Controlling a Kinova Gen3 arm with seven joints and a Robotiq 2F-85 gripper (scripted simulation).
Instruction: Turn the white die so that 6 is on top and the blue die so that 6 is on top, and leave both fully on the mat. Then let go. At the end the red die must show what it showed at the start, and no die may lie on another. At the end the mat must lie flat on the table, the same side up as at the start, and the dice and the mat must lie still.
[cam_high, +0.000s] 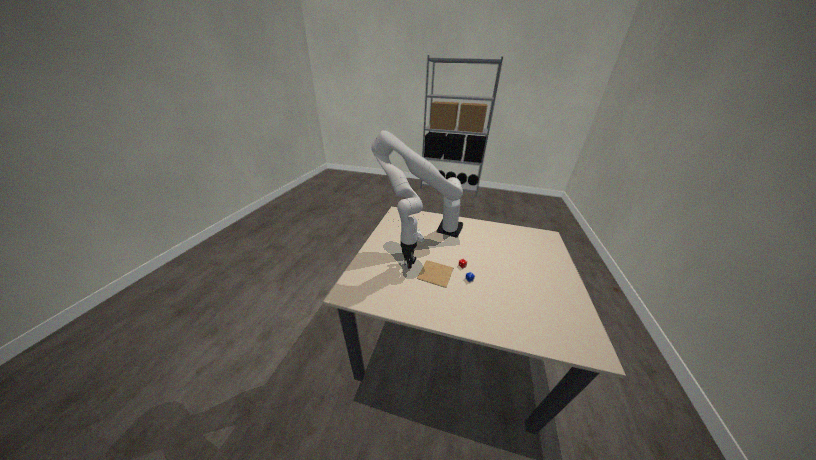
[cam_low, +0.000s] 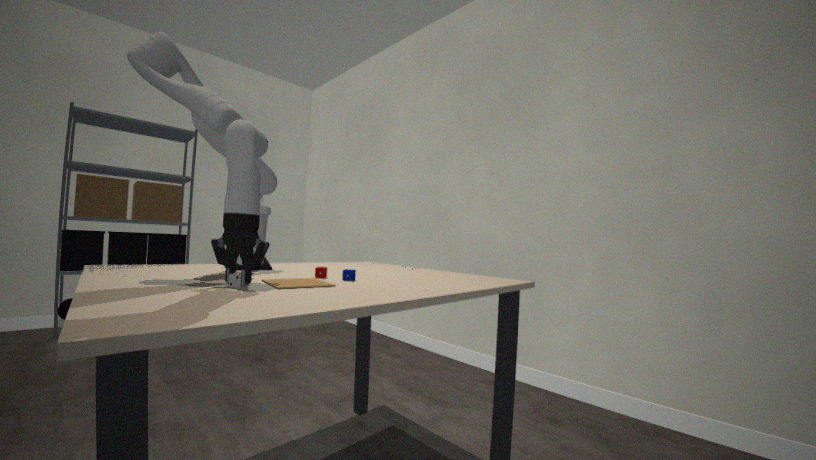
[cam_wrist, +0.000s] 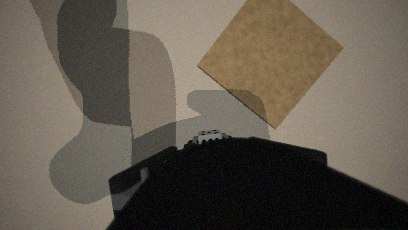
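Now: hand 10 mm above the white die. The rest, counted from my hand: tan mat (140 mm to the left, 20 mm below); then blue die (300 mm to the left, 20 mm behind, 10 mm below); then red die (250 mm to the left, 100 mm behind, 10 mm below).
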